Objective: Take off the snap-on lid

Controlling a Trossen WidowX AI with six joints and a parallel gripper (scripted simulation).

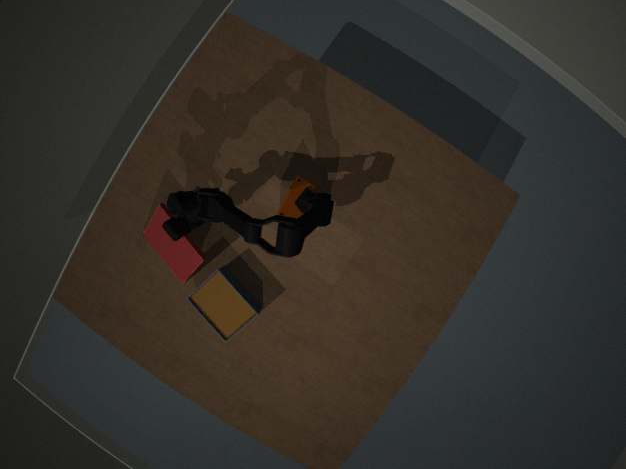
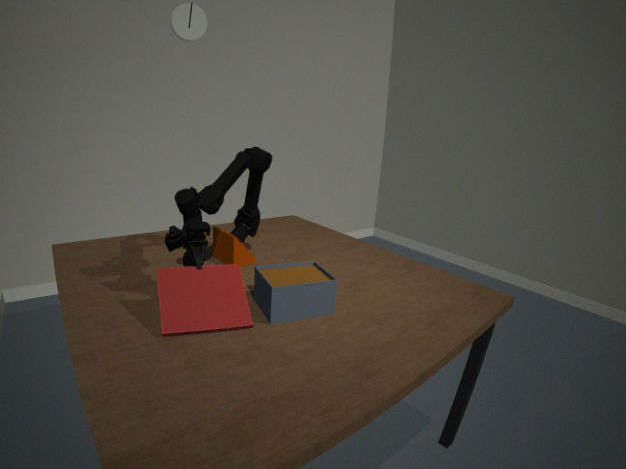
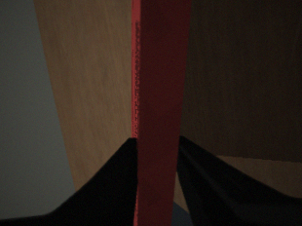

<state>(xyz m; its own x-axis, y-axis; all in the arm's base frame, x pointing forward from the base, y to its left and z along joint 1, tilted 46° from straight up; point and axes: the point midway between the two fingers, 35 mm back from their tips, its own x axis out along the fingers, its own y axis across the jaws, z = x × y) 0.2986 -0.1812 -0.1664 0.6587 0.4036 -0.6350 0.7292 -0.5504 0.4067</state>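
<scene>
Now: gripper tip 70 mm short of the red lid, 50 mm above it and 10 mm to the left of it. Round my gripper tip: blue-grey storage box 240 mm to the left, 110 mm ahead, 60 mm below.
</scene>
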